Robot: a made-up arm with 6 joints. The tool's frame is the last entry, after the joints.
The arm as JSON. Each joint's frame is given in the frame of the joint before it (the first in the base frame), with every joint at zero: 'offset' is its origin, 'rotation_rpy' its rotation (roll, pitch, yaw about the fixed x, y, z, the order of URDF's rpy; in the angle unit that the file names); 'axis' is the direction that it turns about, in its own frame. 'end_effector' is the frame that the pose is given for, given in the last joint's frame.
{
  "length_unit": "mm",
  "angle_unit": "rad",
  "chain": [
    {
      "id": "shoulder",
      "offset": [
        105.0,
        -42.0,
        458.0
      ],
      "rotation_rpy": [
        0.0,
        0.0,
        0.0
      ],
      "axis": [
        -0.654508,
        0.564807,
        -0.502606
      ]
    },
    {
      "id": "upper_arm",
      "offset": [
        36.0,
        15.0,
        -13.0
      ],
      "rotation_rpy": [
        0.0,
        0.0,
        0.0
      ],
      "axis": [
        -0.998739,
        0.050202,
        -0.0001
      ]
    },
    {
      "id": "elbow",
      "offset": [
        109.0,
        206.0,
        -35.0
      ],
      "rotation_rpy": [
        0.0,
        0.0,
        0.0
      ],
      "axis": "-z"
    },
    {
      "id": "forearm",
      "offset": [
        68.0,
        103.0,
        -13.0
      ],
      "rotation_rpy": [
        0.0,
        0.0,
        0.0
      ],
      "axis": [
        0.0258,
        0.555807,
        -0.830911
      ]
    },
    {
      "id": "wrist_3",
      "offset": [
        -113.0,
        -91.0,
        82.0
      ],
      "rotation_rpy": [
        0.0,
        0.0,
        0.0
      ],
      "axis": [
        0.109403,
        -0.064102,
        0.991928
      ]
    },
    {
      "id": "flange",
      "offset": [
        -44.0,
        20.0,
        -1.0
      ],
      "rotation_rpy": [
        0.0,
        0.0,
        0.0
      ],
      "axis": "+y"
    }
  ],
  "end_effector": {
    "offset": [
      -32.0,
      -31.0,
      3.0
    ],
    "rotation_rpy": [
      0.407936,
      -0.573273,
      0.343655
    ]
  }
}
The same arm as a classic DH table. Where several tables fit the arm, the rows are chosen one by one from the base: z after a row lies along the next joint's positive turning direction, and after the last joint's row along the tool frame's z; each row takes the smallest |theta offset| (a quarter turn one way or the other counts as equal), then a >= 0, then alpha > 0; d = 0 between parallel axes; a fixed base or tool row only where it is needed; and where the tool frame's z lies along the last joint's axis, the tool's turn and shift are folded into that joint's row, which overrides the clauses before.
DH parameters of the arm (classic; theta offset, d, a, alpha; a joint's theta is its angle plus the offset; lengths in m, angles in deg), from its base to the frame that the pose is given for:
base (fixed): 49.21 0.3958 0.0368 -120.17
shoulder: -57.17 -0.0948 0.0021 46.99
upper_arm: 46.59 -0.1534 0.2112 -89.99
elbow: 89.78 -0.1103 0.0632 33.81
forearm: 12.58 -0.0260 -0.0986 148.98
wrist_3: 13.09 -0.1167 -0.0436 -93.68
flange: -29.78 -0.0014 -0.0282 122.77
tool (fixed): 19.67 0.0184 0.0000 0.00

